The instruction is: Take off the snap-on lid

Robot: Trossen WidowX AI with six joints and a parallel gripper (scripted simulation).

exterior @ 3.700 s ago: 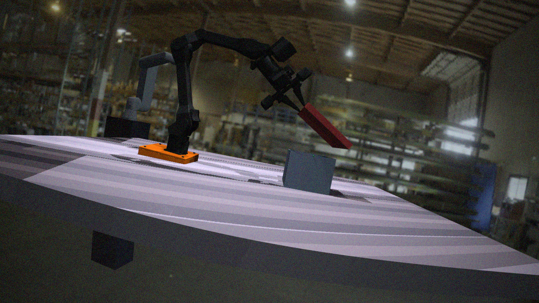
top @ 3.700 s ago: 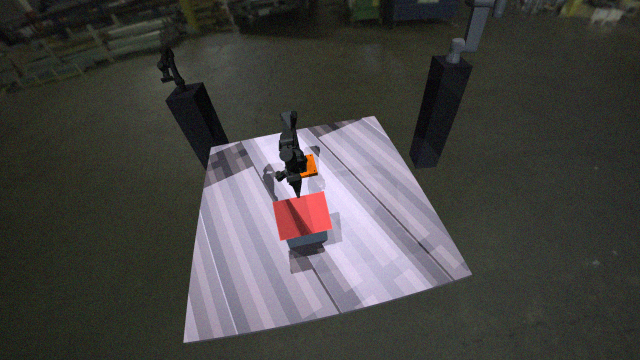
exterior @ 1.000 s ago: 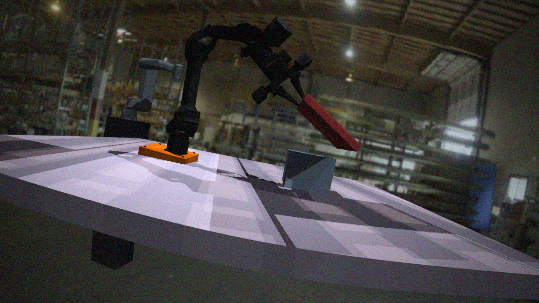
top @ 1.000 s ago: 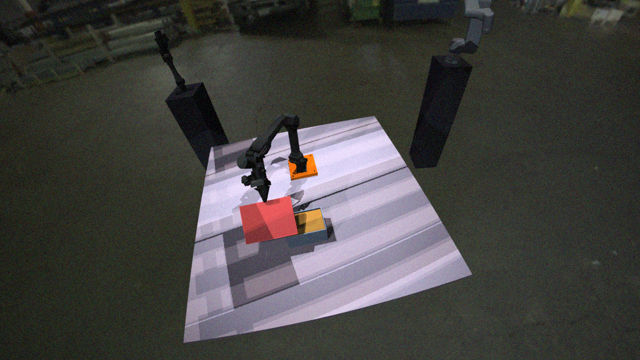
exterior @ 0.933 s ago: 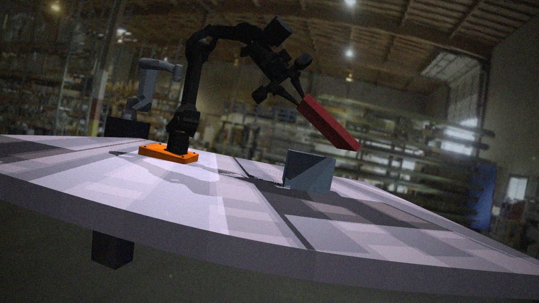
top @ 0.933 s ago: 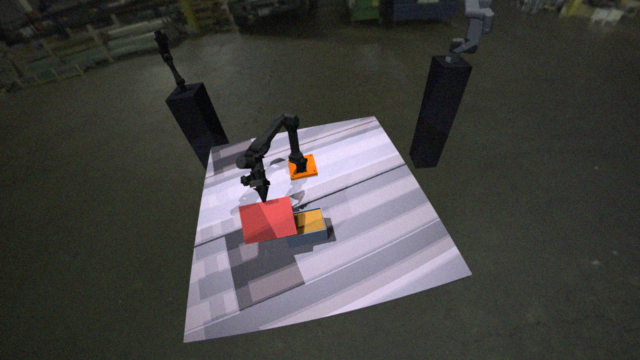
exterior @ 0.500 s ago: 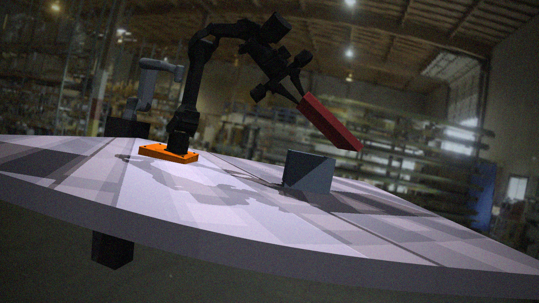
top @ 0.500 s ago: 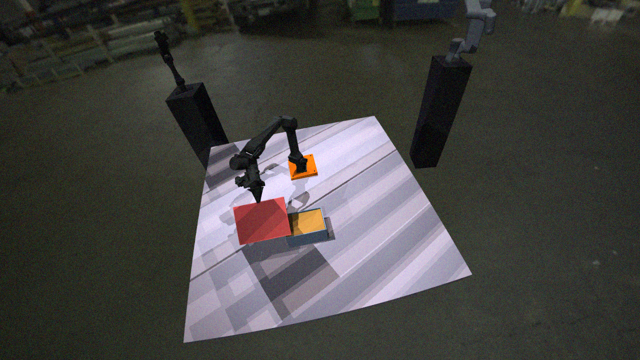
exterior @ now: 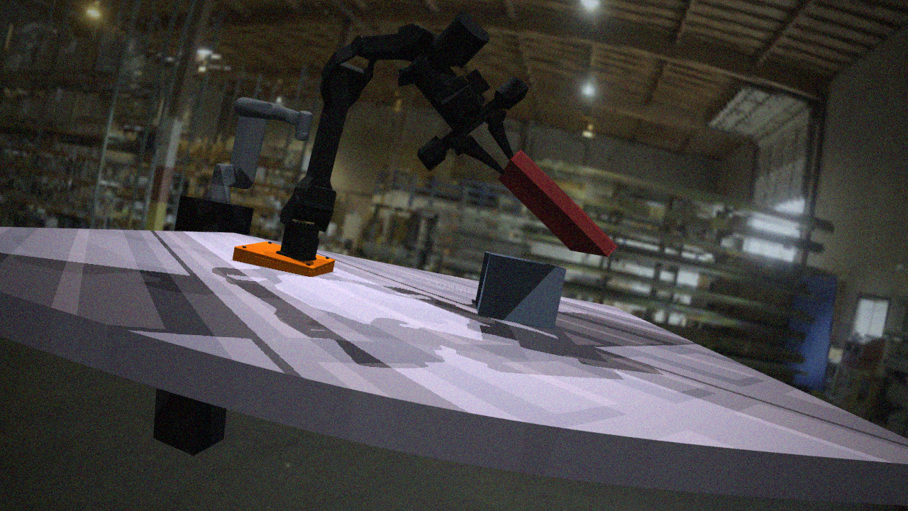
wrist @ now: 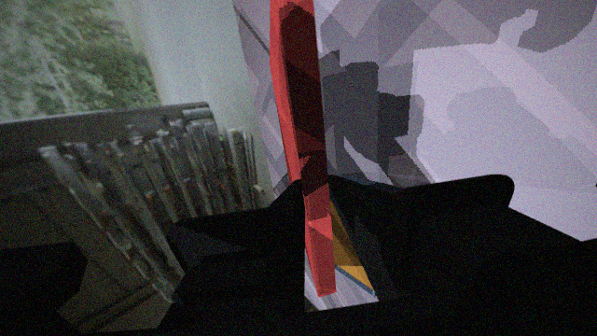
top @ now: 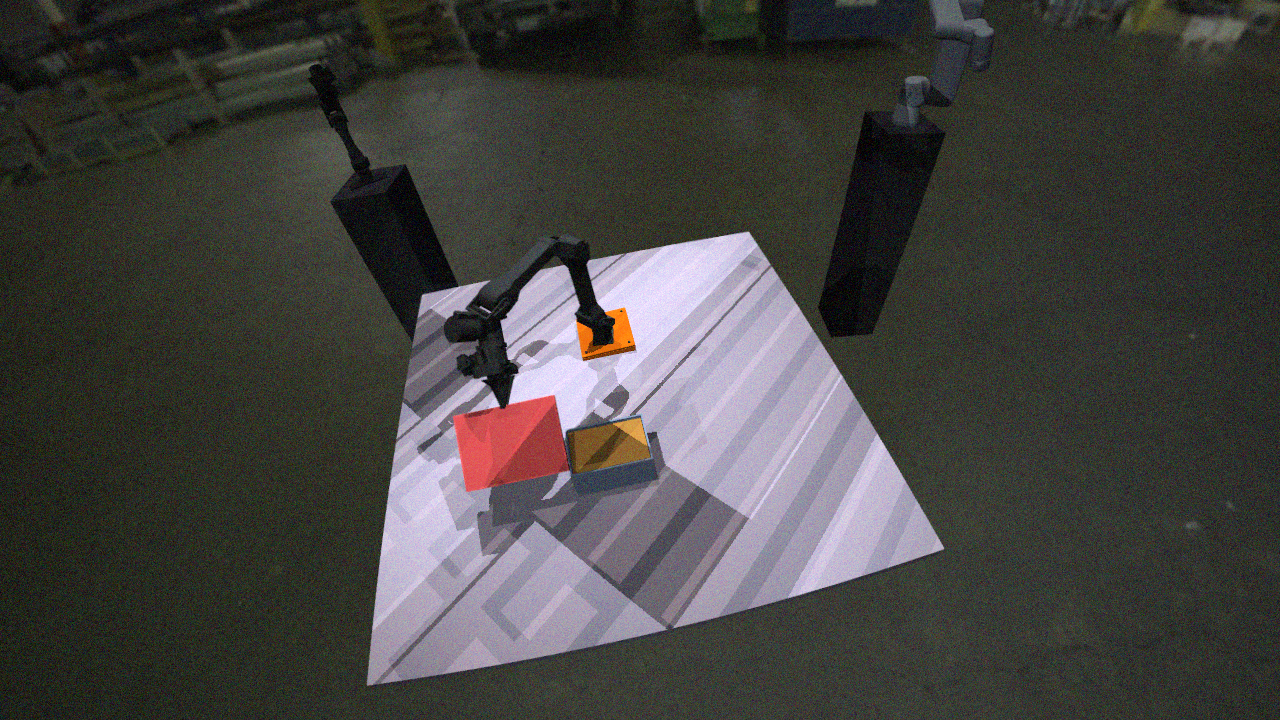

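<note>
Right now my gripper tip is 7 cm short of the red lid, 4 cm above it and 1 cm to the right of it. Round my gripper tip: dark storage box (22 cm to the left, 18 cm below, 3 cm ahead).
</note>
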